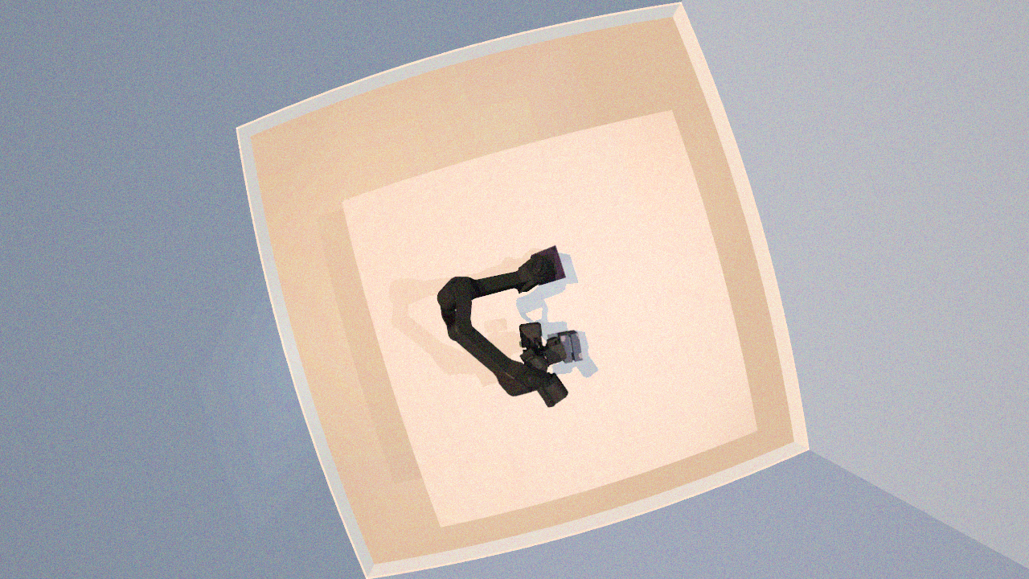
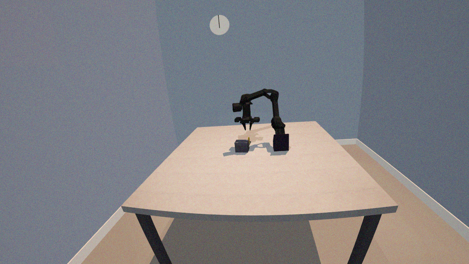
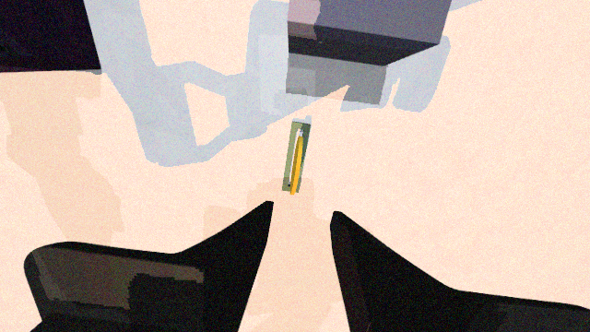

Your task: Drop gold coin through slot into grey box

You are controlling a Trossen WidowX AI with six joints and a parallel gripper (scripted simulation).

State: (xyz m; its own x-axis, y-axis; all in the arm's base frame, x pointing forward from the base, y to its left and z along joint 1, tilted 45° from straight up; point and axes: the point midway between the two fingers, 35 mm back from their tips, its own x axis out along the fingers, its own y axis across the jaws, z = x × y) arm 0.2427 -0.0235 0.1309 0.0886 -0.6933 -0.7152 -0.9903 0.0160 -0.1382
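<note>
Now: gripper tip 80 mm above the gold coin.
</note>
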